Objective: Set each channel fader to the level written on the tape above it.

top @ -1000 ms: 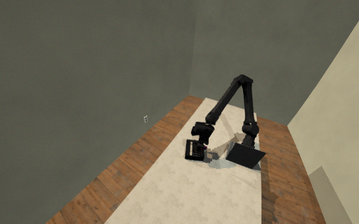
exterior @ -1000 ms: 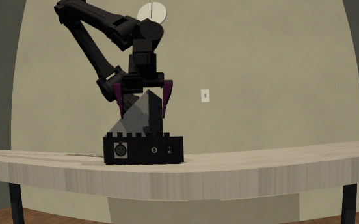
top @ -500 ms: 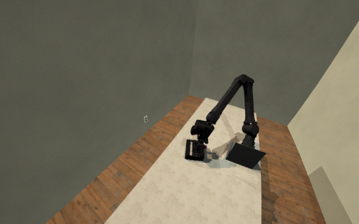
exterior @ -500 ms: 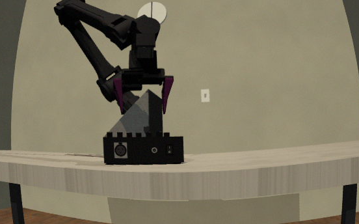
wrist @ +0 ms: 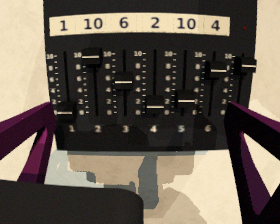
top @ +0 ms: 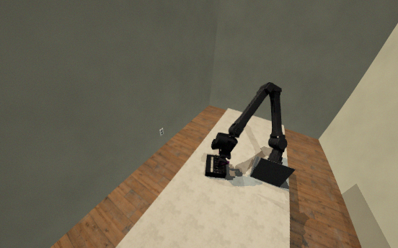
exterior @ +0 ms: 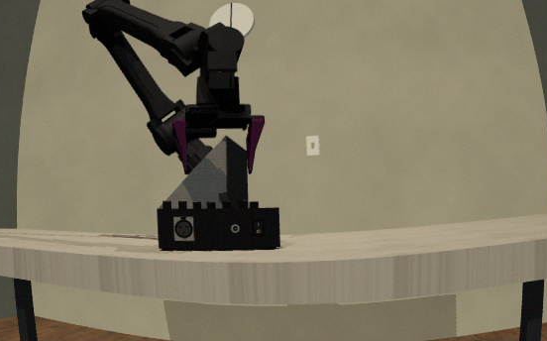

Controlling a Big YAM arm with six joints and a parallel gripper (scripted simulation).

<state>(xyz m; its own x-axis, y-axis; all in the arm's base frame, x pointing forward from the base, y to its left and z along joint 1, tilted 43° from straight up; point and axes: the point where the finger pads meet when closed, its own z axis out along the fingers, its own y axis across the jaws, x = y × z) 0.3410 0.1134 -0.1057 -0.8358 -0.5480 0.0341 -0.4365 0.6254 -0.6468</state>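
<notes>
The channel 4 fader lies 5 cm below my hand and 1 cm to the right of it. The rest, counted from my hand: fader 2 (5 cm below, 4 cm to the left, 1 cm ahead); channel 5 fader (5 cm below, 3 cm to the right, 1 cm ahead); fader 3 (5 cm below, 1 cm to the left).
</notes>
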